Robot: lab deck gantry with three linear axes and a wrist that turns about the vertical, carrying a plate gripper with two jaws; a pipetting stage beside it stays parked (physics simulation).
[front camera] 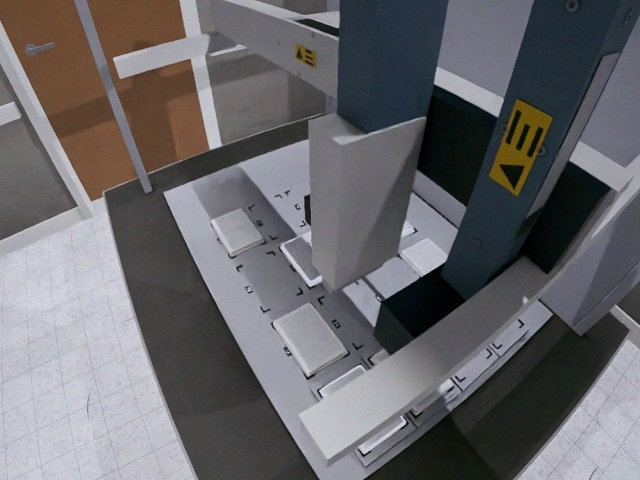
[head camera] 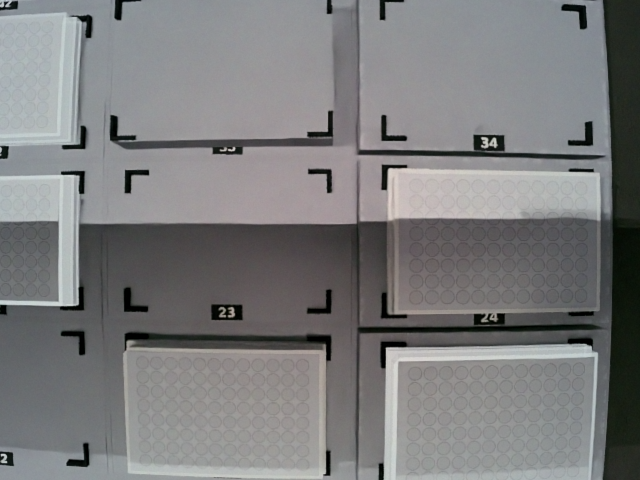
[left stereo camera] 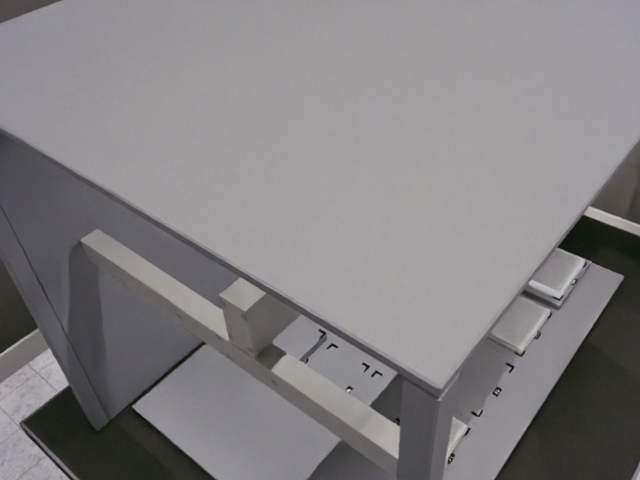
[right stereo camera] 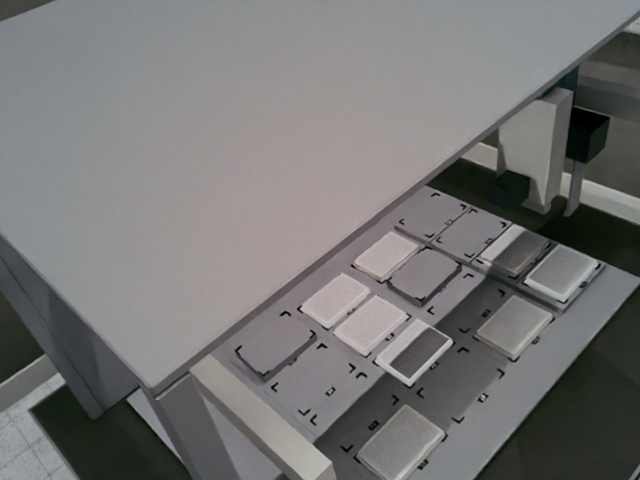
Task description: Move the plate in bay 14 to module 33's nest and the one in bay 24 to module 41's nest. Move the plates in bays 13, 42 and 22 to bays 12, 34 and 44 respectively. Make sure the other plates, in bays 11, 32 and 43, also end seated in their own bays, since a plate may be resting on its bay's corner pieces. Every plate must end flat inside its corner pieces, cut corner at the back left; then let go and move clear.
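Seen in the pictures: robot's base, link origin: (front camera: 211, 224).
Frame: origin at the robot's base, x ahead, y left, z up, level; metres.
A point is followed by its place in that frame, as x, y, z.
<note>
In the right stereo view white plates lie at bays 11 (right stereo camera: 400, 442) @[0.064, 0.043, 0.015], 13 (right stereo camera: 514, 326) @[0.387, 0.038, 0.014] (head camera: 226, 410) @[0.395, 0.046, 0.014], 14 (right stereo camera: 562, 272) @[0.550, 0.037, 0.029] (head camera: 493, 413) @[0.553, 0.050, 0.029], 22 (right stereo camera: 421, 341) @[0.249, 0.149, 0.015] (head camera: 25, 240) @[0.265, 0.150, 0.014], 24 (right stereo camera: 516, 250) @[0.551, 0.141, 0.029] (head camera: 493, 242) @[0.551, 0.150, 0.029], 32 (right stereo camera: 371, 324) @[0.220, 0.250, 0.016] (head camera: 25, 77) @[0.261, 0.255, 0.015], 42 (right stereo camera: 334, 300) @[0.220, 0.354, 0.016] and 43 (right stereo camera: 386, 255) @[0.388, 0.359, 0.014]. Whether each is seated is unclear. Module 33's nest (right stereo camera: 424, 275) @[0.386, 0.251, 0.019] (head camera: 222, 72) @[0.393, 0.252, 0.019], module 41's nest (right stereo camera: 275, 345) @[0.061, 0.359, 0.019], and bays 12 (right stereo camera: 457, 382) @[0.226, 0.049, 0.000], 34 (right stereo camera: 473, 233) @[0.557, 0.252, 0.015] (head camera: 480, 72) @[0.552, 0.256, 0.014] and 44 (right stereo camera: 431, 214) @[0.555, 0.368, 0.014] hold no plate. My gripper (right stereo camera: 571, 207) is raised, empty and appears open; one jaw shows, the other is hidden.
The pipetting stage's pale block (front camera: 361, 206) @[0.479, 0.055, 0.390] (right stereo camera: 535, 149) @[0.433, 0.055, 0.379] hangs beside my gripper. A pale beam (front camera: 413, 372) @[0.623, -0.015, 0.400] crosses the front view and covers part of the right-hand bays. A large grey top panel (left stereo camera: 310, 155) @[-0.145, 0.072, 0.691] (right stereo camera: 258, 129) @[-0.067, 0.028, 0.691] hides much of the deck in both stereo views.
</note>
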